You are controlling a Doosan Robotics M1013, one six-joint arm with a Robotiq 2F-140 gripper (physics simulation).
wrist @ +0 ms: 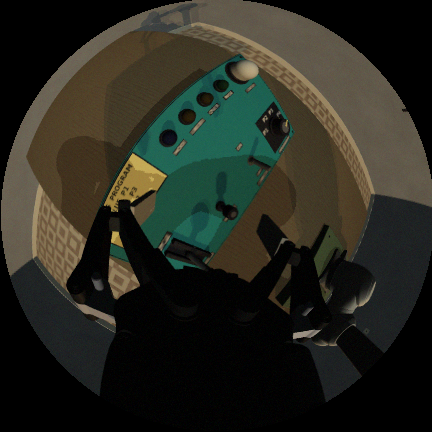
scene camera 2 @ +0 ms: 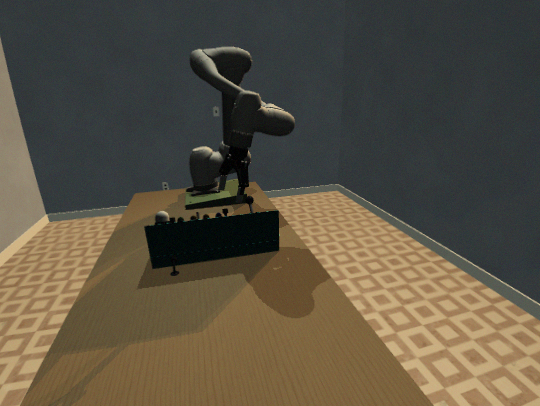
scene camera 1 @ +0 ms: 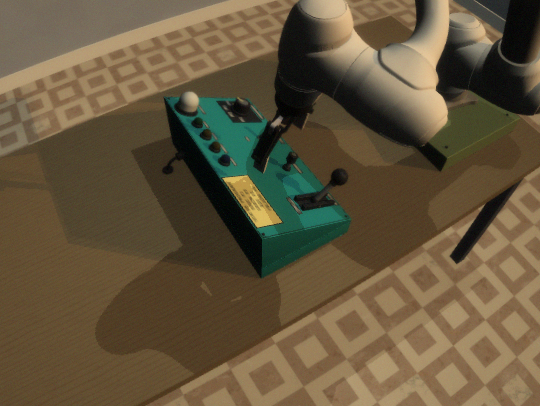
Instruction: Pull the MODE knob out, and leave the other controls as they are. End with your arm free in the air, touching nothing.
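Places are measured from the arm's base along level axes (x ahead, y left, z up), in millimetres.
Pixels of known places: gripper, fingertip midpoint: (wrist: 207, 211) (scene camera 2: 229, 195) (scene camera 1: 279, 146); arm's base, link origin: (wrist: 330, 271) (scene camera 2: 206, 190) (scene camera 1: 440, 93).
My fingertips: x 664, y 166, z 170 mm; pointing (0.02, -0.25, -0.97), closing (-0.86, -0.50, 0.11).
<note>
For each thing: its top centre in the pictures, then the offset to it from my fingertips. "*": a spot on its surface instead.
- short stem, surface spot: (wrist: 227, 210) (scene camera 1: 289, 156) (scene camera 2: 225, 209) * 42 mm back, 24 mm right, 75 mm down
- black-balled lever, top centre: (scene camera 1: 340, 171) (scene camera 2: 249, 196) 118 mm back, 86 mm left, 45 mm down
- toggle, top centre: (wrist: 264, 163) 36 mm back, 145 mm right, 80 mm down
- rotary dial, top centre: (wrist: 285, 123) (scene camera 1: 241, 100) 10 mm back, 262 mm right, 79 mm down
- white dome, surface spot: (wrist: 245, 70) (scene camera 1: 194, 101) * 127 mm ahead, 233 mm right, 11 mm down
- blue lamp, surface spot: (wrist: 168, 137) (scene camera 1: 226, 156) * 111 mm ahead, 41 mm right, 28 mm down
- yellow plate, surface spot: (scene camera 1: 252, 201) * 100 mm ahead, 86 mm left, 47 mm down
A teal control panel (scene camera 1: 305, 237) (scene camera 2: 212, 242) (wrist: 210, 150) stands on the table. A small black knob on a short stem (scene camera 1: 291, 159) (scene camera 2: 225, 212) (wrist: 227, 210) stands up near its sloped side, between the big lever and a small toggle. I cannot read its label, nor tell from it that this is the MODE knob. My gripper (scene camera 1: 281, 144) (scene camera 2: 232, 189) (wrist: 207, 211) is wide open and empty, above the panel. In the wrist view the knob shows between the fingers, beyond the fingertips. One finger is largely hidden in scene camera 1.
On the panel are a black-balled lever (scene camera 1: 339, 177) (scene camera 2: 249, 200), a toggle (wrist: 259, 162), a rotary dial (scene camera 1: 241, 106) (wrist: 282, 126), a white dome (scene camera 1: 189, 102) (scene camera 2: 162, 216) (wrist: 245, 70), a blue lamp (scene camera 1: 224, 160) (wrist: 168, 137), other lamps and a yellow plate (scene camera 1: 252, 201). A green base plate (scene camera 1: 480, 125) bears the arm.
</note>
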